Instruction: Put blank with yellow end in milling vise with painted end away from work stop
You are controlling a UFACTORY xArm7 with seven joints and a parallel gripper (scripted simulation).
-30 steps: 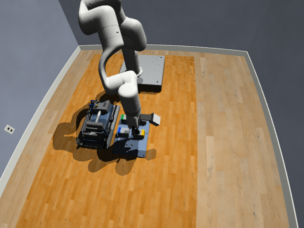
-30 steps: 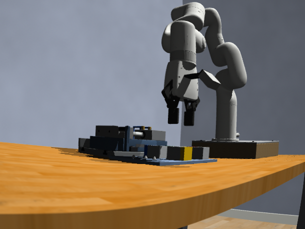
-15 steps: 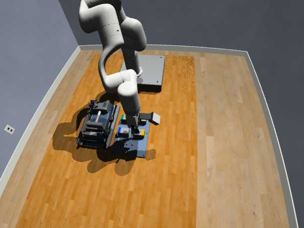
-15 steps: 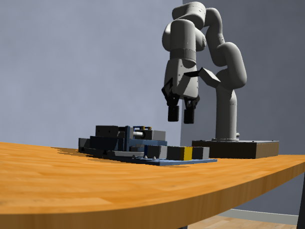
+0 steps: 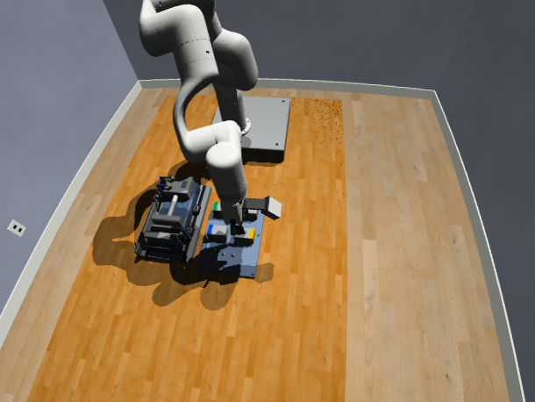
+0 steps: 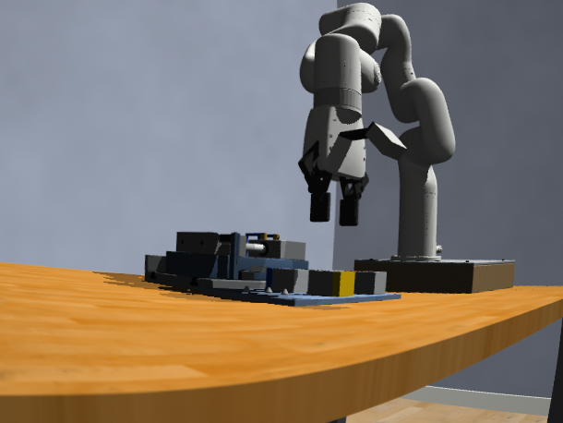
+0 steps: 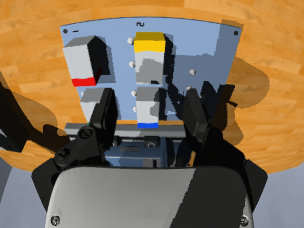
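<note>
Right now my hand is 100 mm above the yellow-ended blank. The rest, counted from my hand: infeed plate: 130 mm below, 50 mm to the right; blue-ended blank: 100 mm below, 90 mm to the right; red-ended blank: 100 mm below, 90 mm behind, 10 mm to the right.
</note>
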